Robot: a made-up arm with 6 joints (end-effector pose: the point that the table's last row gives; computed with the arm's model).
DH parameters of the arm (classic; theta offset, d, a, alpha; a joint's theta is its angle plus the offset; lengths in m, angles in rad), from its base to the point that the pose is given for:
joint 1: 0 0.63 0.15 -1.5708
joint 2: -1.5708 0 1.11 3.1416
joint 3: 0 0 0.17 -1.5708
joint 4: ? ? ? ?
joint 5: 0 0 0 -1.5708
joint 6: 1.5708 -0.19 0 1.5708
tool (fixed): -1.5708 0 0 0
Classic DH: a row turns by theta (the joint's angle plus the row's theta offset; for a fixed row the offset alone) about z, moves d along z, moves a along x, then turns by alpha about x.
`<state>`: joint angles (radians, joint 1 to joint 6).
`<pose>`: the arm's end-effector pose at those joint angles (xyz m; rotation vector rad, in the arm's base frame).
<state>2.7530 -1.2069 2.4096 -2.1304 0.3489 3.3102</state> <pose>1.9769 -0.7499 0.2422 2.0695 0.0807 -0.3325</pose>
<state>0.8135 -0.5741 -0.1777 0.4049 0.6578 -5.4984</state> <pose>0.4823 0.5769 2.3658 -0.6258 -1.3924 0.2848</pose>
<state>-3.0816 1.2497 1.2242 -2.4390 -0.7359 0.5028</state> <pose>-2.6108 -0.2394 1.2116 0.1693 -1.9854 -1.3323</pose>
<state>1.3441 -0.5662 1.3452 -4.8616 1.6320 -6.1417</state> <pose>-0.4193 -0.9835 2.6867 0.1170 2.9256 0.7074</pose>
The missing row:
joint 4: 0 -1.27 0 1.5708
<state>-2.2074 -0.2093 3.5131 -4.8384 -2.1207 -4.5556</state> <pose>0.4517 0.8814 0.9483 0.6132 0.3833 2.9013</pose>
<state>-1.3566 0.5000 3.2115 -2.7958 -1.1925 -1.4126</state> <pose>-0.0852 0.6734 1.8574 0.3543 1.1304 0.8602</pose>
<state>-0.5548 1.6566 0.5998 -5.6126 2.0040 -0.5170</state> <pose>1.8472 -1.0187 -0.3516 0.2135 -0.7754 0.3891</pose>
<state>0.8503 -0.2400 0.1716 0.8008 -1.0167 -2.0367</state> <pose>0.8252 0.7641 2.3090 1.2250 0.3820 -0.0882</pose>
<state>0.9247 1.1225 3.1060 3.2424 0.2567 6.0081</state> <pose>0.2781 0.3607 2.3939 -1.3967 -0.8634 -1.6419</pose>
